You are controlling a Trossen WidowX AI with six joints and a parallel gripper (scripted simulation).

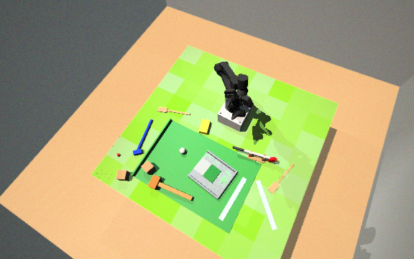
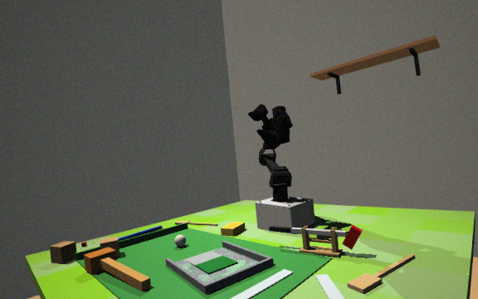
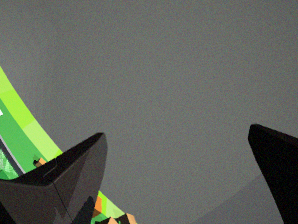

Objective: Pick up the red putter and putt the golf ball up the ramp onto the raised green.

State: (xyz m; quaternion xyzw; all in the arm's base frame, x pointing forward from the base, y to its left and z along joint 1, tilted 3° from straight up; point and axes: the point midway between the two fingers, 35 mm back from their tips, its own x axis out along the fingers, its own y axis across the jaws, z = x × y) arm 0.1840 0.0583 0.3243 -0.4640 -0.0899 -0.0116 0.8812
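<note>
Right now the yellow block is 30 mm behind my gripper tip, 200 mm to the right of it and 420 mm below it. The rest, counted from my gripper tip: red putter 10 mm behind, 200 mm to the left, 380 mm below; white golf ball 210 mm ahead, 240 mm to the right, 420 mm below; wooden gate 10 mm behind, 220 mm to the left, 400 mm below.
</note>
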